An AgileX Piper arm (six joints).
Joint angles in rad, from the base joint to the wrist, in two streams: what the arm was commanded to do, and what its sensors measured. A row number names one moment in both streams.
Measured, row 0:
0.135, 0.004, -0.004, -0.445, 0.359, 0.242
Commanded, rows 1 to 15:
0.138, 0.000, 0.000, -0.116, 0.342, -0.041
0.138, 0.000, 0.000, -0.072, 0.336, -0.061
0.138, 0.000, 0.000, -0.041, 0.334, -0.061
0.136, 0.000, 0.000, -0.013, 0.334, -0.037
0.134, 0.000, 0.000, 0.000, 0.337, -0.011
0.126, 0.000, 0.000, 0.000, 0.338, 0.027
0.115, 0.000, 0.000, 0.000, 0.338, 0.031
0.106, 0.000, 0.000, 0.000, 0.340, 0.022
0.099, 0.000, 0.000, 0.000, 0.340, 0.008
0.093, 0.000, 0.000, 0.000, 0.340, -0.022
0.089, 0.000, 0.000, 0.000, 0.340, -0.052
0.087, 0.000, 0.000, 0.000, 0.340, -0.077
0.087, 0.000, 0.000, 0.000, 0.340, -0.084
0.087, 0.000, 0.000, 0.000, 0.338, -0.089
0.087, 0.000, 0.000, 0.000, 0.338, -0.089
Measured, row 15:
0.096, 0.004, -0.004, -0.007, 0.319, -0.046
